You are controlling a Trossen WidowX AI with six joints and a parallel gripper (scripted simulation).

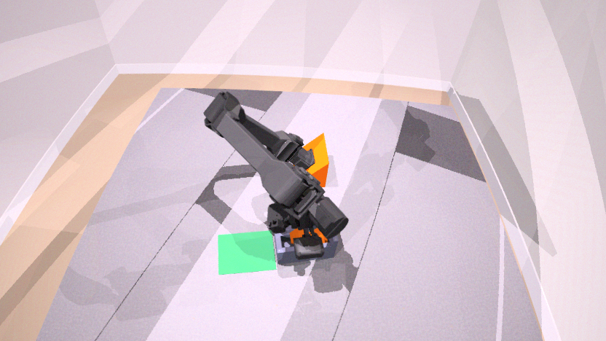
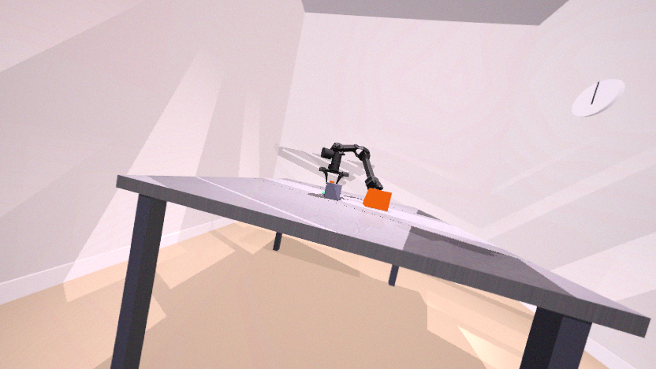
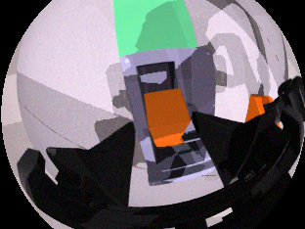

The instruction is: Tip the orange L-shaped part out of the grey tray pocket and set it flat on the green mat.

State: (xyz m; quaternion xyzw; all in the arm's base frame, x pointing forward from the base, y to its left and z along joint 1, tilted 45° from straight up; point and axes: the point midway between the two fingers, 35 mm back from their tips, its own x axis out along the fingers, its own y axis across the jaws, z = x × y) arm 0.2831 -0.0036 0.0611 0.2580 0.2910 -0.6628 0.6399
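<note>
The orange L-shaped part is 30 mm to the left of my gripper tip, 30 mm below it and 20 mm behind it. From my gripper tip the other things lie so: green mat (150 mm to the right, 90 mm below, 10 mm behind).
</note>
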